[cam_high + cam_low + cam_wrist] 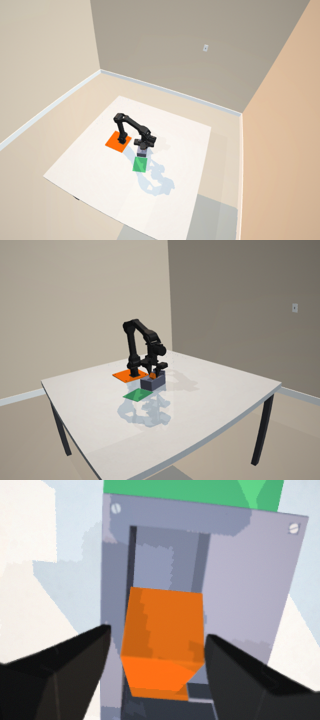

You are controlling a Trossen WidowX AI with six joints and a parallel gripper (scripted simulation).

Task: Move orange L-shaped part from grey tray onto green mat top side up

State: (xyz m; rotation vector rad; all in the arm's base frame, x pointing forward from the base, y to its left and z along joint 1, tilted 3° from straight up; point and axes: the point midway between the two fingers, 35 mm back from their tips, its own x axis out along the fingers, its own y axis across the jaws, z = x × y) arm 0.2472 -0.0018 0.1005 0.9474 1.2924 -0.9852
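Now: gripper tip 3 cm short of the green mat, 14 cm to the left of it and 8 cm above it. From my gripper tip the other things lie so: orange L-shaped part: 3 cm behind, 3 cm to the left, 3 cm below.
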